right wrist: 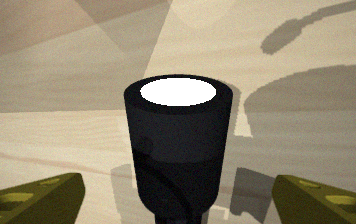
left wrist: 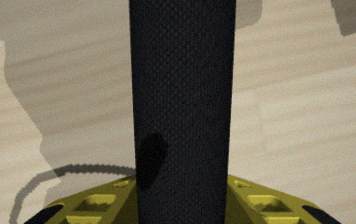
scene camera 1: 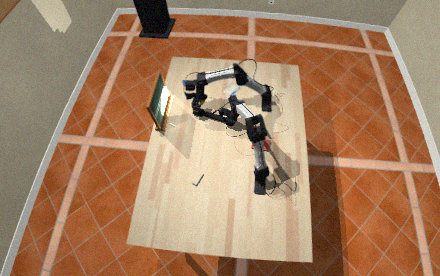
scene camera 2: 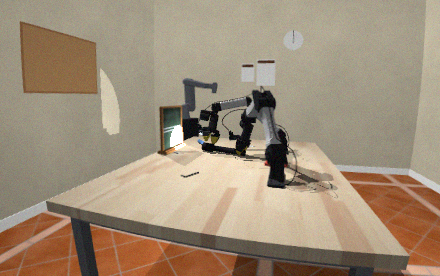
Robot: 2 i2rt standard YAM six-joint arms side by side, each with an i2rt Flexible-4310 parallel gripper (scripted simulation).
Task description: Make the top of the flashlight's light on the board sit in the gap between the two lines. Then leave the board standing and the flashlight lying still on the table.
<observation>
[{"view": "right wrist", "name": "my right gripper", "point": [179, 182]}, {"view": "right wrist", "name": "flashlight head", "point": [178, 124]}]
</observation>
